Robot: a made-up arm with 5 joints.
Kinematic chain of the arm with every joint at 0, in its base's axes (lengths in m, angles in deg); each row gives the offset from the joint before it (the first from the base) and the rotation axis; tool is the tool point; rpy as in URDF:
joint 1: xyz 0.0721 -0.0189 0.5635 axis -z
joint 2: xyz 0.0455 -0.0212 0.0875 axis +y
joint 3: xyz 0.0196 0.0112 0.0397 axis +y
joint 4: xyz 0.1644 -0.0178 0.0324 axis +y
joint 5: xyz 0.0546 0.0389 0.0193 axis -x
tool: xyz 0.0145 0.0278 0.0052 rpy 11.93 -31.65 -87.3
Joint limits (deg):
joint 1: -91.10..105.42
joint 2: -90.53..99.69
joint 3: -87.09..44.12
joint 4: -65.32..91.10
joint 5: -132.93..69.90
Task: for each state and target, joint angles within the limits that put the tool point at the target. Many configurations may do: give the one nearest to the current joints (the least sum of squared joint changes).
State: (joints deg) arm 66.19 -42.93 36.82 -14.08 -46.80
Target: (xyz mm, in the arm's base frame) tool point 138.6 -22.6 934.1
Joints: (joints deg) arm 27.43 -52.62 -12.17 2.21 -44.35
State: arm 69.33 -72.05 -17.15 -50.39 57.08
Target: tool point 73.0 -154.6 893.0
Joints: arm 101.76 -50.04 9.01 -49.58 62.53
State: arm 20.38 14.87 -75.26 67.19 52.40
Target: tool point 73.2 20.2 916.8
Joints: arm 13.42 -18.22 -85.05 30.59 26.58
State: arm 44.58 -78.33 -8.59 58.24 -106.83
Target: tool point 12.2 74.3 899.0
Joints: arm 54.64 -73.88 -36.83 30.12 -91.68
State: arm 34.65 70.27 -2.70 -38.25 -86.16
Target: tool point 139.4 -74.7 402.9
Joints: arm 43.60 95.99 22.24 -33.70 -89.77
